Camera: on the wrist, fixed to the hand. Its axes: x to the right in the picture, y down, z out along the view.
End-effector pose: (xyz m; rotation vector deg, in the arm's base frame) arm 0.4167 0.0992 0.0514 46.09 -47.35 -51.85
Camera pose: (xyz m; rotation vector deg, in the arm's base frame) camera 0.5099 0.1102 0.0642 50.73 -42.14 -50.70
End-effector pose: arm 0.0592 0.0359 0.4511 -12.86 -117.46 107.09
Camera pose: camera 0.0554 0.1231 0.4143 -15.03 -111.61 104.22
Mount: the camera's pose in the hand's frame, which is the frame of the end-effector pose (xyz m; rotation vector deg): 0.0284 0.0467 -0.0774 1.44 5.83 -2.41
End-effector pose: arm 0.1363 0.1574 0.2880 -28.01 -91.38 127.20
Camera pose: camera 0.1442 0.2211 0.2183 -31.34 -86.52 122.96
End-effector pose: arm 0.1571 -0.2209 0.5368 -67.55 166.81 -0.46
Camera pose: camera 0.1040 -0.2068 0.6140 69.09 -160.85 5.84
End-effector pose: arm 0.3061 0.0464 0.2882 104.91 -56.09 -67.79
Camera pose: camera 0.3771 0.0142 0.3420 110.04 -51.89 -62.77
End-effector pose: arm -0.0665 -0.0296 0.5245 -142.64 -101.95 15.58
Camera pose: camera 0.0001 -0.0145 0.5902 -137.49 -101.70 9.22
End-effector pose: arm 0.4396 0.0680 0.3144 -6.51 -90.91 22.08
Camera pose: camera 0.5065 0.1339 0.3273 -4.54 -84.86 20.69
